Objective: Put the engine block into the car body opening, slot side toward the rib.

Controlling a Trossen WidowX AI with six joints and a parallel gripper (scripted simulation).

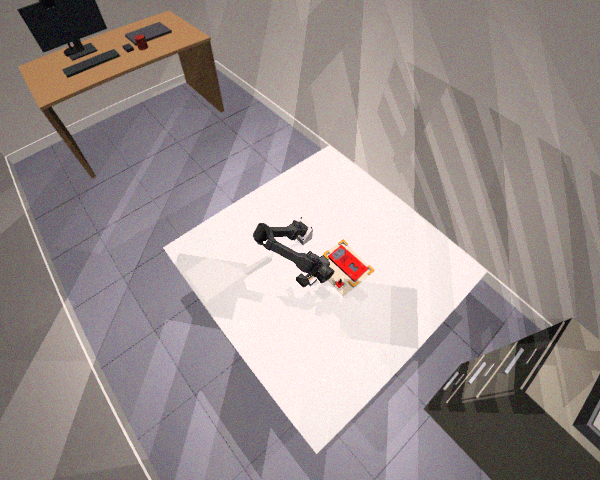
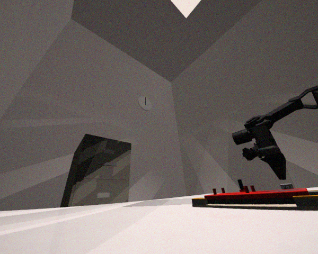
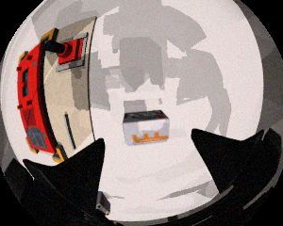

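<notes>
The engine block is 4 cm below my gripper tip and 1 cm behind it.
</notes>
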